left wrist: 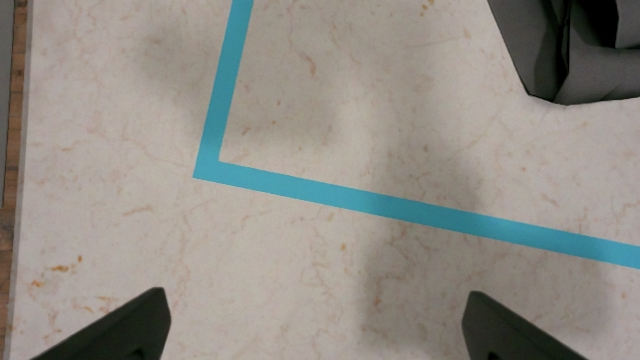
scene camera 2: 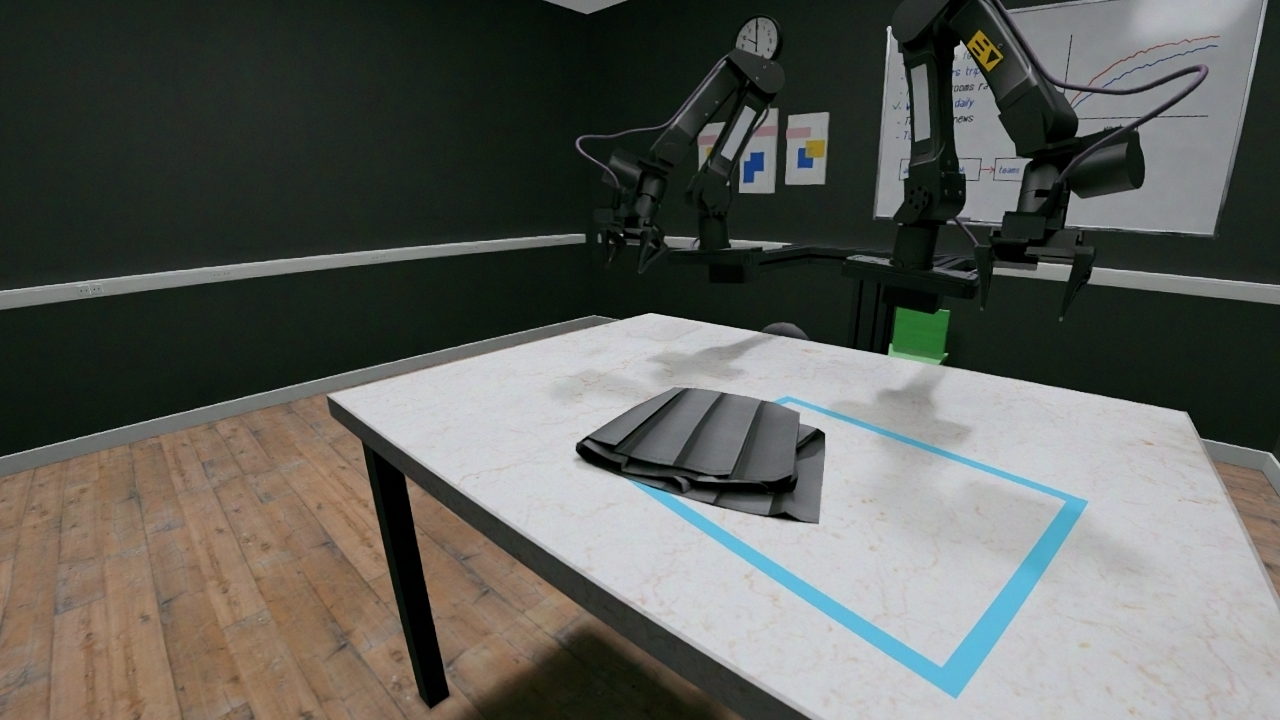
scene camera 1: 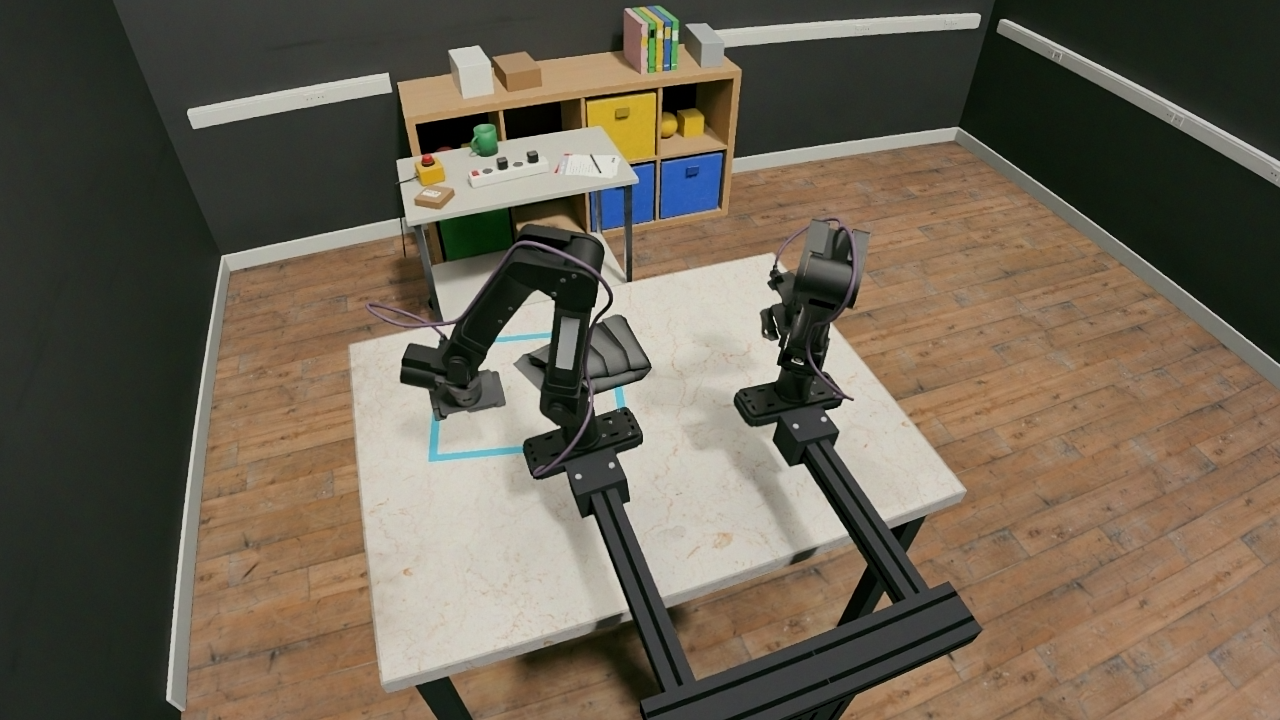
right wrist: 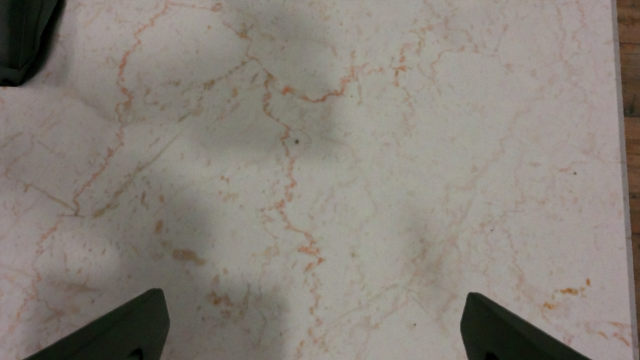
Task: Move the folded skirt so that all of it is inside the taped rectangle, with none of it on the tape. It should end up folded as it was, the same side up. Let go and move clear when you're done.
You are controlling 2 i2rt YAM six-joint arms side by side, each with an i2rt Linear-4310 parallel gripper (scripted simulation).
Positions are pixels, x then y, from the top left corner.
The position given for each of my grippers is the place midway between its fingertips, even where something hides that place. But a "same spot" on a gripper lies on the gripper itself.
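My left gripper is there in the left wrist view (316,304), and you can see my left gripper in scene camera 2 and in scene camera 1 too. In the right wrist view my left gripper is out of frame. For my left gripper, (scene camera 1: 495,374) and (scene camera 2: 979,244) are the same spot.
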